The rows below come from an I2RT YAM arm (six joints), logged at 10 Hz.
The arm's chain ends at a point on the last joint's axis. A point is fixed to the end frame.
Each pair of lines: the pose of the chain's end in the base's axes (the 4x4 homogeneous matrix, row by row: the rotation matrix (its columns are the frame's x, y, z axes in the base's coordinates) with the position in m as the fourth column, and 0 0 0 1 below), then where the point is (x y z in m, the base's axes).
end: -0.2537 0.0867 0.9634 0.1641; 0.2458 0.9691 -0.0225 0.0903; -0.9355 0.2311 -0.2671 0.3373; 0 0 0 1
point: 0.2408 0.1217 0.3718
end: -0.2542 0.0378 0.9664 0.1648; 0.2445 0.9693 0.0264 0.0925; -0.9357 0.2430 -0.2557 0.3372; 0 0 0 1
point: 0.2395 0.1271 0.3729
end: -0.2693 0.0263 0.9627 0.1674; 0.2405 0.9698 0.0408 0.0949; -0.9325 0.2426 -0.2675 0.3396; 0 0 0 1
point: 0.2420 0.1306 0.3744
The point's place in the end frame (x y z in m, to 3 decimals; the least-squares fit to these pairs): -0.044 0.045 0.064
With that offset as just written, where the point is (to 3 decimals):
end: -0.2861 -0.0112 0.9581 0.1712; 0.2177 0.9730 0.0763 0.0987; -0.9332 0.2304 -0.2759 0.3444; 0 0 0 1
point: 0.245 0.138 0.378
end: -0.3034 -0.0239 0.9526 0.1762; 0.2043 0.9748 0.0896 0.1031; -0.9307 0.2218 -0.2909 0.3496; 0 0 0 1
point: 0.249 0.144 0.382
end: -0.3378 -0.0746 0.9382 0.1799; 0.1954 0.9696 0.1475 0.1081; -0.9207 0.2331 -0.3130 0.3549; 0 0 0 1
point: 0.251 0.153 0.386
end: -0.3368 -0.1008 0.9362 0.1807; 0.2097 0.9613 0.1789 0.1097; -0.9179 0.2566 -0.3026 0.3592; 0 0 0 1
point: 0.251 0.155 0.392
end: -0.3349 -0.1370 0.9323 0.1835; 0.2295 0.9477 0.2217 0.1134; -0.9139 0.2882 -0.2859 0.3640; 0 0 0 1
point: 0.252 0.160 0.399
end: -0.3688 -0.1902 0.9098 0.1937; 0.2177 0.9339 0.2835 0.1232; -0.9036 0.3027 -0.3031 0.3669; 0 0 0 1
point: 0.260 0.174 0.401
